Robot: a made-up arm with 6 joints.
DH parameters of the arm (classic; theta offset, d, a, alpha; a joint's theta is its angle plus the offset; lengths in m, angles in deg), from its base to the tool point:
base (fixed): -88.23 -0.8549 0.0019 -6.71
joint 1: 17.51 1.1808 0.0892 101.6
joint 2: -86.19 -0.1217 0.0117 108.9
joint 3: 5.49 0.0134 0.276 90
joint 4: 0 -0.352 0.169 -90
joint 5: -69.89 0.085 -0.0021 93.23
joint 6: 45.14 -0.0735 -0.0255 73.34
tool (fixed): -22.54 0.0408 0 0
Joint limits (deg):
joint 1: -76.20..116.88
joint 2: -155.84..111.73
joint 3: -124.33..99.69
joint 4: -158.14..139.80
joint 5: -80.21..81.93
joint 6: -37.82..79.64
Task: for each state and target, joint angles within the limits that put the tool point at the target. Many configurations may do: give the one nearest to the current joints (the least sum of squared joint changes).
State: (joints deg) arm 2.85 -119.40 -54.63 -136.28 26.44 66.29
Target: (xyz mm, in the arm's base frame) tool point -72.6 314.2 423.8
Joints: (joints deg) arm 9.69 -128.78 -55.81 -122.97 32.24 68.18
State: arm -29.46 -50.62 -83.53 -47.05 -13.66 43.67
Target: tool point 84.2 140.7 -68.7
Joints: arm -21.48 -56.84 -33.36 -102.38 -21.05 37.46
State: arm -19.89 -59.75 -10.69 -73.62 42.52 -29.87
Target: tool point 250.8 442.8 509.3
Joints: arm -46.21 -121.92 -34.60 -59.51 52.11 -35.41
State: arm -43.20 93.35 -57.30 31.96 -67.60 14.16
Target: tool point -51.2 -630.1 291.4
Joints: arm -56.29 90.79 -45.86 33.63 -67.77 14.15
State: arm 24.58 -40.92 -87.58 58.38 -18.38 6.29
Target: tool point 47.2 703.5 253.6
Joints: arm 71.72 -44.80 -108.07 28.36 -5.53 -1.33
